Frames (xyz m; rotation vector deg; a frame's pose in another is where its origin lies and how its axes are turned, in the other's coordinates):
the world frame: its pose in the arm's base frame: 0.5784 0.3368 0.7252 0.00 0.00 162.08
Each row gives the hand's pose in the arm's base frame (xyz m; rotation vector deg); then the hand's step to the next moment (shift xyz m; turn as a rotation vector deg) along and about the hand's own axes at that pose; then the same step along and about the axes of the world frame.
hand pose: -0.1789 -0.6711 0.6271 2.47 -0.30 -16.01
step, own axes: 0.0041 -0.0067 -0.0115 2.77 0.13 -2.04
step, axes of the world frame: -0.0043 0.0061 -0.0118 -2.76 -0.31 -2.03
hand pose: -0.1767 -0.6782 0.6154 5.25 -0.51 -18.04
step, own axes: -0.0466 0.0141 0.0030 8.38 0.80 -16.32
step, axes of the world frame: 0.0465 -0.0139 0.0045 -8.29 -2.27 -16.22
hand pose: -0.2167 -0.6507 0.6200 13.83 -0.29 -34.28
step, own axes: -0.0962 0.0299 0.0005 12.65 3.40 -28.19
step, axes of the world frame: 0.0837 -0.0544 0.0135 -13.15 -6.31 -27.45
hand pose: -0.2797 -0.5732 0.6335 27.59 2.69 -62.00
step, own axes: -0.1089 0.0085 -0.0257 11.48 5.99 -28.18
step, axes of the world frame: 0.0701 -0.0871 0.0092 -14.13 -8.67 -26.21
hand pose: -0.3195 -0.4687 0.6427 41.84 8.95 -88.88
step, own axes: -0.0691 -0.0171 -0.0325 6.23 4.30 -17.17
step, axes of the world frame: 0.0320 -0.0712 0.0055 -8.97 -5.99 -15.35
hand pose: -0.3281 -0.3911 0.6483 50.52 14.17 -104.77
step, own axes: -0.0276 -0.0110 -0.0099 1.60 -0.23 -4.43
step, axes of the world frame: 0.0092 -0.0286 0.0090 -1.03 -1.75 -4.26
